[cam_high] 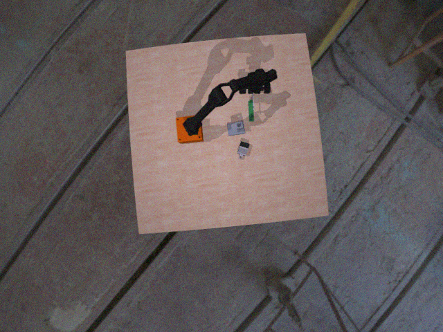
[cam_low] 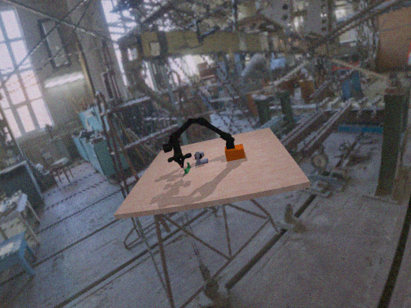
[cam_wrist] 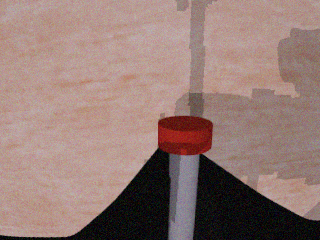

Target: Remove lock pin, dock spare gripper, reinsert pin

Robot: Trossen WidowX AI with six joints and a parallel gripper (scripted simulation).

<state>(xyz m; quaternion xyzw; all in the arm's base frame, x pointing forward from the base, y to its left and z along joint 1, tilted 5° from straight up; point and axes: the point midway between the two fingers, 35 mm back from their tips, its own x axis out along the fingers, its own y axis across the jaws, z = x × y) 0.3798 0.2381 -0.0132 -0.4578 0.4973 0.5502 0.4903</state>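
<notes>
My gripper tip is now 100 mm to the left of the green bar and 50 mm above it. Also, from my gripper tip: spare gripper 380 mm to the right, 60 mm behind, 50 mm below; then mount 220 mm to the right, 100 mm behind, 20 mm below.
</notes>
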